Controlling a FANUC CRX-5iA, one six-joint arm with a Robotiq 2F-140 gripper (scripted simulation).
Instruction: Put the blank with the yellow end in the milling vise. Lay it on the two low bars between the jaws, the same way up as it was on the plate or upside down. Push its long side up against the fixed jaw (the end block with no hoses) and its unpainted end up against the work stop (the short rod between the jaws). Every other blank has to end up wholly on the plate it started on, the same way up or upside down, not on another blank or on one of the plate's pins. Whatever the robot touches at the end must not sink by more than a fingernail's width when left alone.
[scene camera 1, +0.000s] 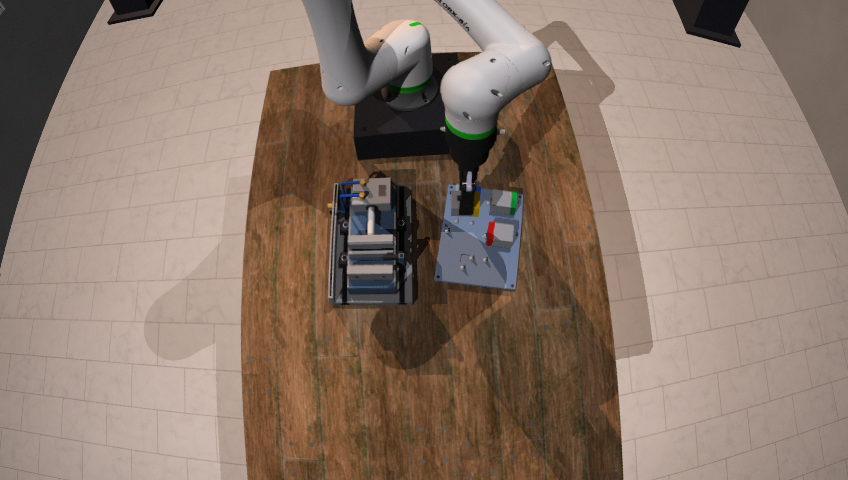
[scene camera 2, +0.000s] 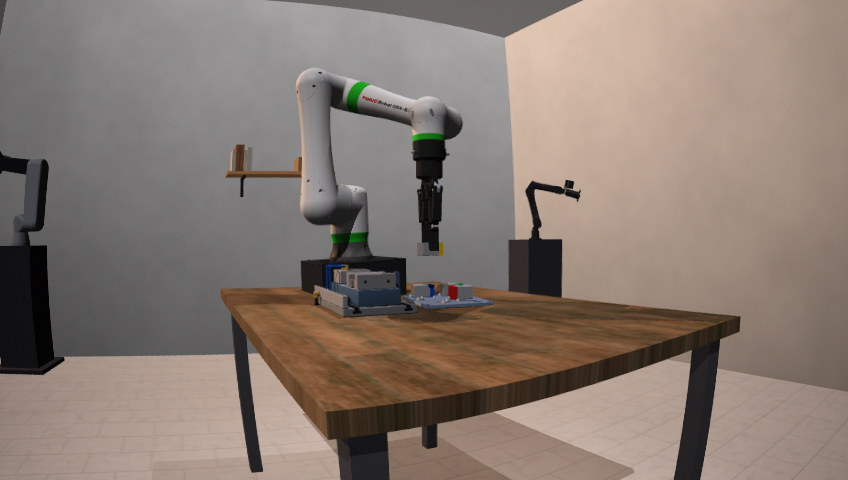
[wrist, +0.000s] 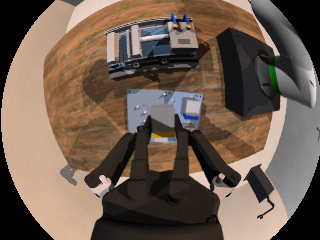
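Visible in scene camera 2 is the gripper (scene camera 2: 430, 248), and the wrist view shows the gripper (wrist: 163, 120) too. With it in the scene are a blue-grey plate (wrist: 137, 97) and a yellow-ended blank (wrist: 162, 115).
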